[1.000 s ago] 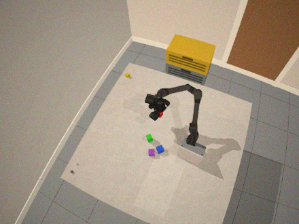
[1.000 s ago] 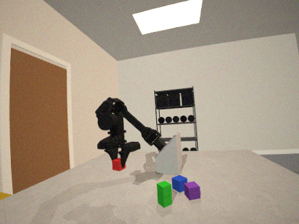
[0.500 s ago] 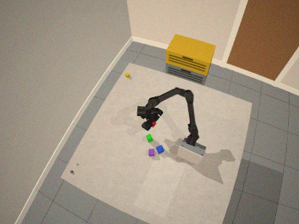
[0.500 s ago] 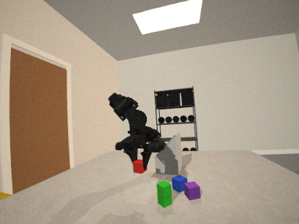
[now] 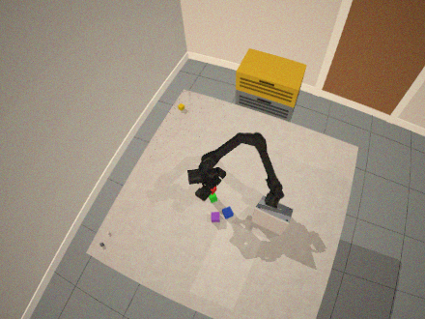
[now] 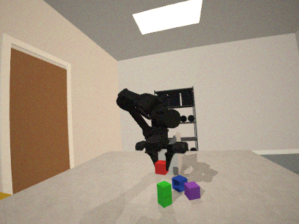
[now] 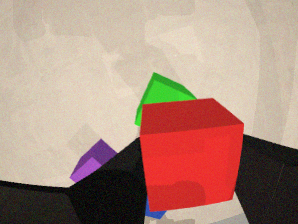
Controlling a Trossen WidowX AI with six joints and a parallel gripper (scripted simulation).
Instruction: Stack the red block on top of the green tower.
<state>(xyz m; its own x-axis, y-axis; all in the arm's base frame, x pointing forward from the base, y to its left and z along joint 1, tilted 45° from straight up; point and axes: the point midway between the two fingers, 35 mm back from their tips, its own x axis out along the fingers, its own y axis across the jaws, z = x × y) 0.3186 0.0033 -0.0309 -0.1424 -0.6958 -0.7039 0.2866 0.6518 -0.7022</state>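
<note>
Right now my gripper tip is 6 cm past the purple block, 11 cm to the right of it and 10 cm above it. Also, from my gripper tip: small yellow block 44 cm ahead, 54 cm to the right, 11 cm below; then red block 1 cm above; then blue block 11 cm behind, 6 cm to the left, 10 cm below.
</note>
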